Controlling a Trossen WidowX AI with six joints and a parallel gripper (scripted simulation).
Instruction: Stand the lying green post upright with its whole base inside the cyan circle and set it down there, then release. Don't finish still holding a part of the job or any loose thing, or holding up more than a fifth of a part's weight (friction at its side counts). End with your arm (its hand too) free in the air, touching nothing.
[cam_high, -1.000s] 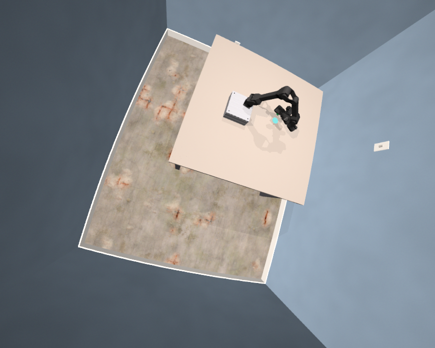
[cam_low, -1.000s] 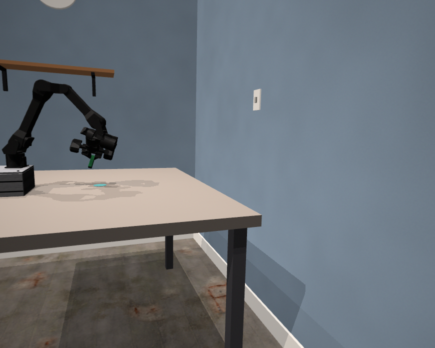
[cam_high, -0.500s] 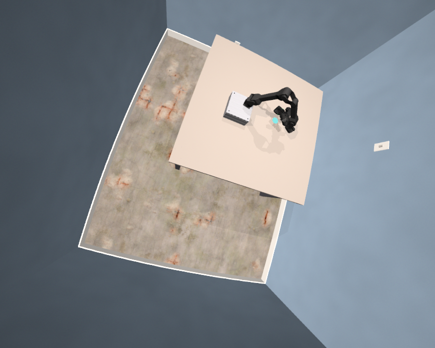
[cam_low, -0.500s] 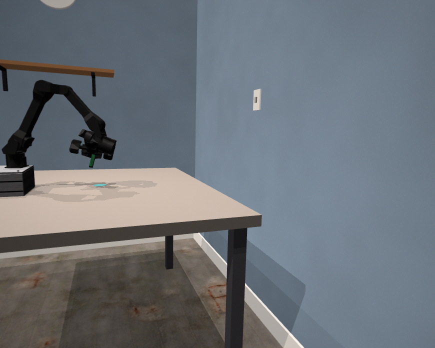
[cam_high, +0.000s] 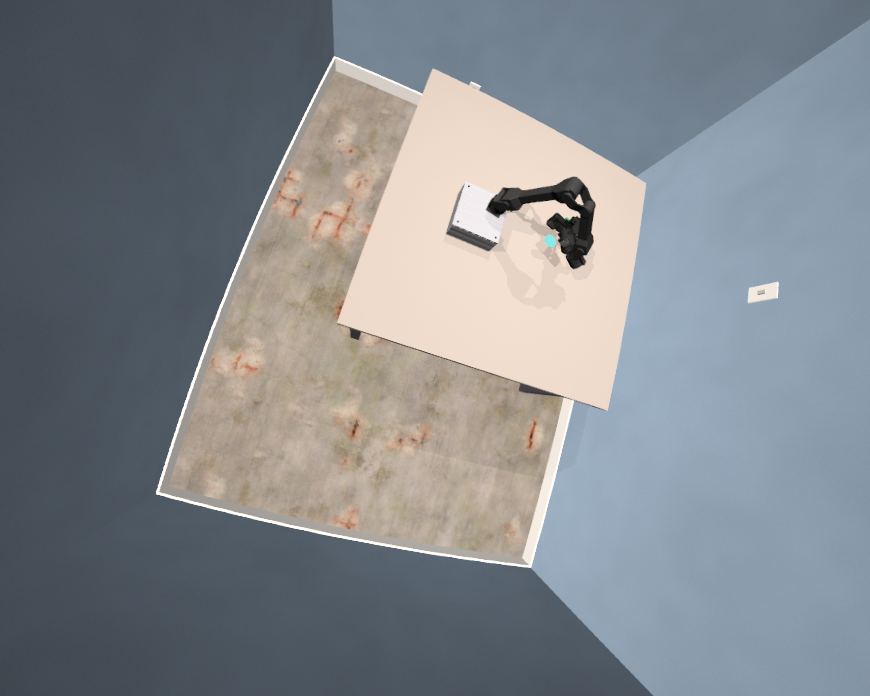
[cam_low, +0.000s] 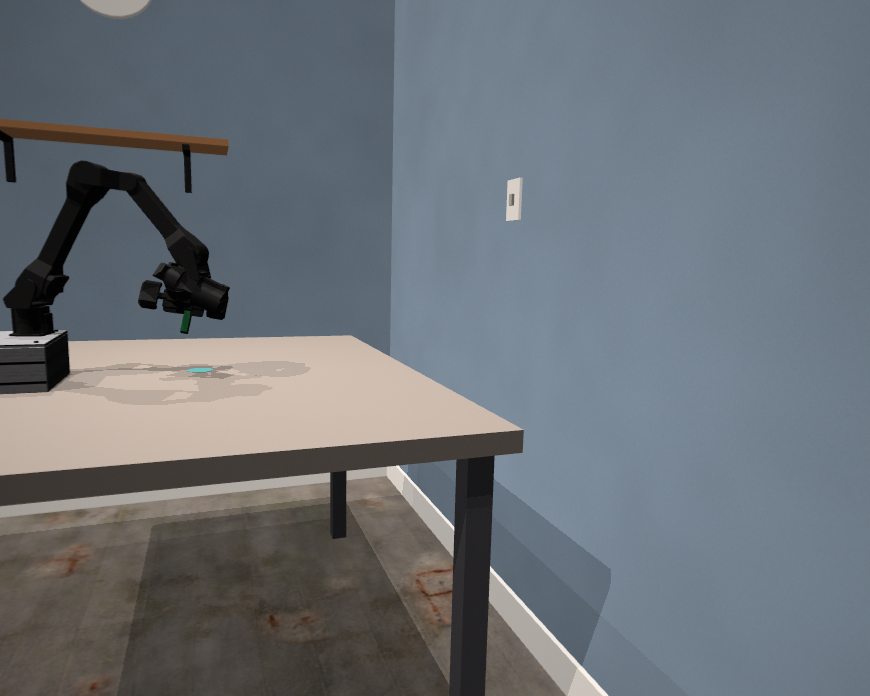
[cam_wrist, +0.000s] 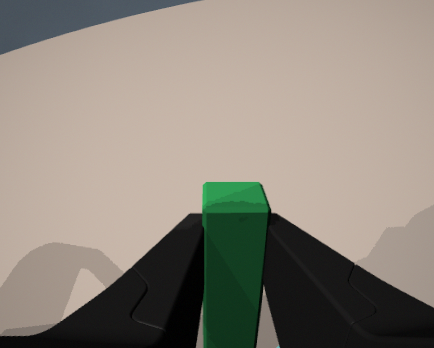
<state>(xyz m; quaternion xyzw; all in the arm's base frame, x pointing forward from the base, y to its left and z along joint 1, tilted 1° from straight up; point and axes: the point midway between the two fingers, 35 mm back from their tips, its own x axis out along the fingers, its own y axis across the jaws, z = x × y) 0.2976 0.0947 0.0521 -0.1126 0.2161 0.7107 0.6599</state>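
Now: hand 3 cm above the green post, 2 cm to the right of it and 1 cm past it. Also, from my hand: cyan circle 15 cm below, 2 cm ahead.
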